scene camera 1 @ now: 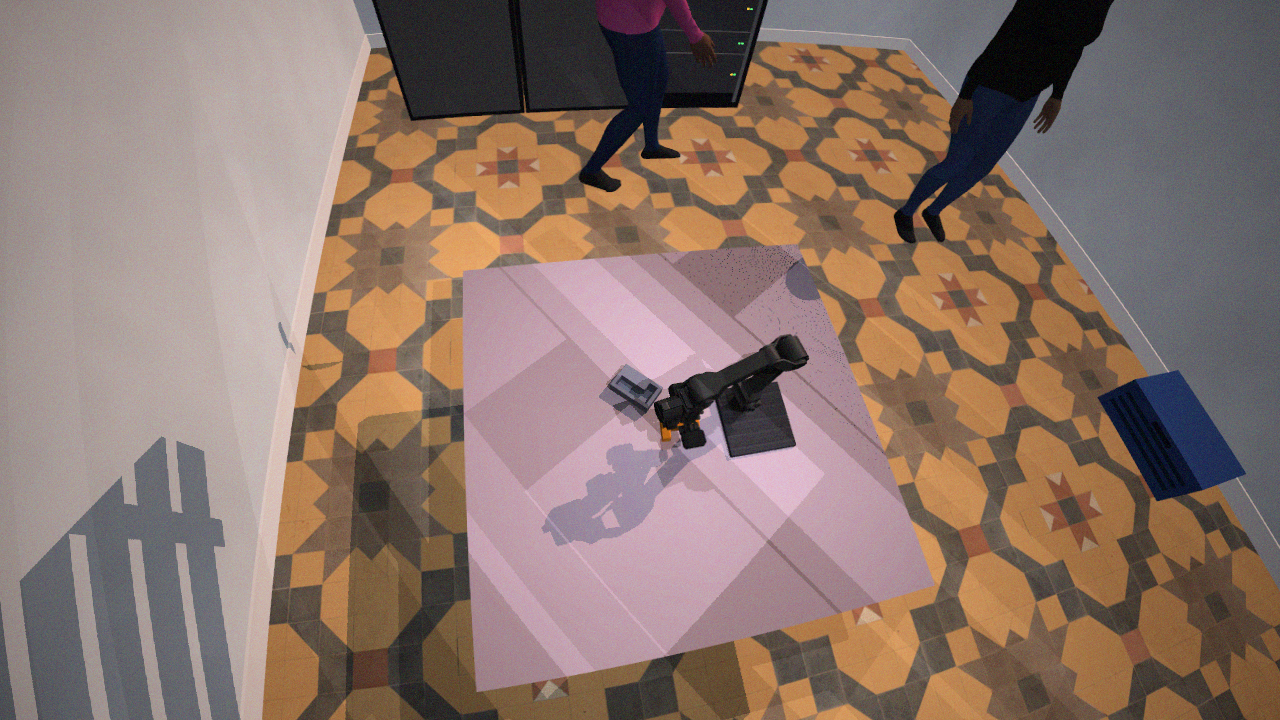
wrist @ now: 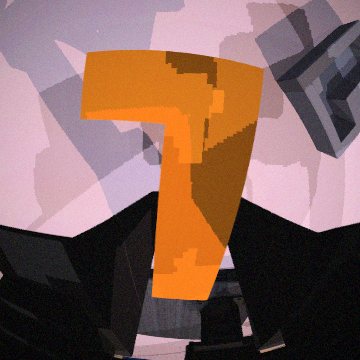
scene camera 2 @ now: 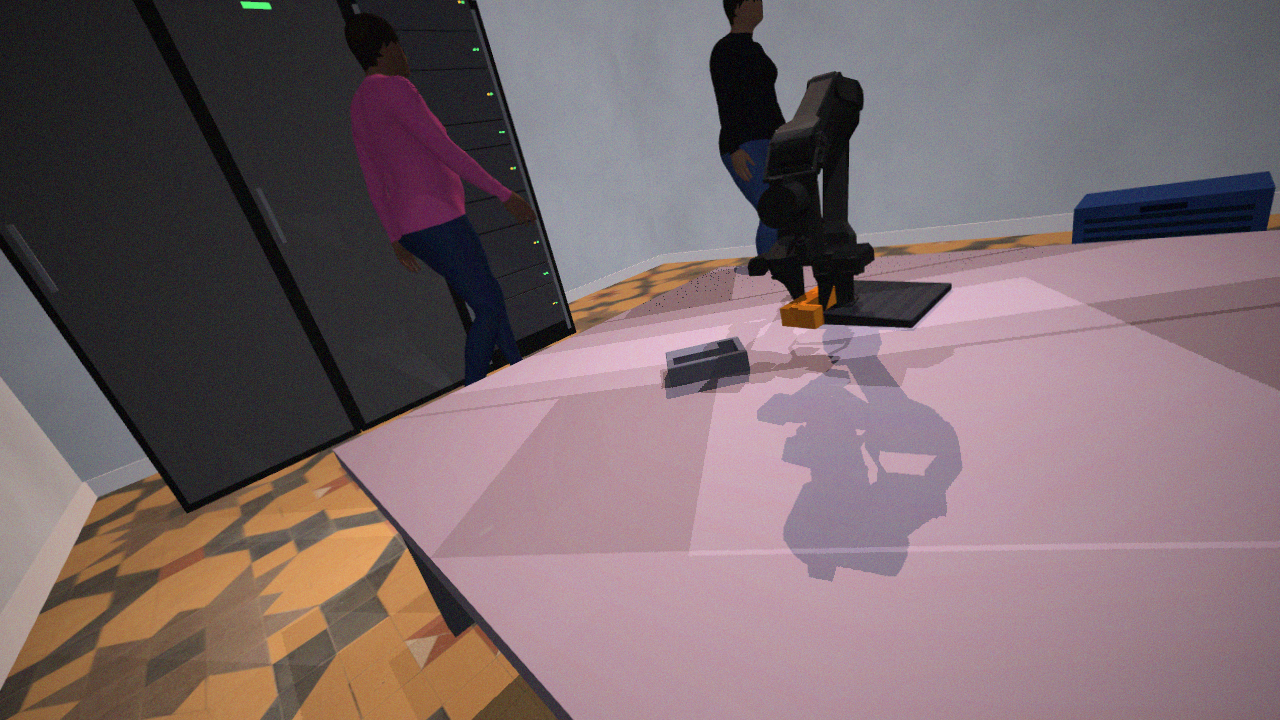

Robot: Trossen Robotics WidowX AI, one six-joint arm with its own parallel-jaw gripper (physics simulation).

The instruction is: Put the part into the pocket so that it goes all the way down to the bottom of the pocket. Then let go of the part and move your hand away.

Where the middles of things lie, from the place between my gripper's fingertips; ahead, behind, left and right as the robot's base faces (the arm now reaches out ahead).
Now: the grey pocket block (scene camera 1: 636, 388) 70 mm ahead of my hand, 180 mm to the right of it and 60 mm below it. Also, from my hand: orange L-shaped block (scene camera 2: 804, 312): 10 mm ahead, 10 mm to the left, 10 mm above.
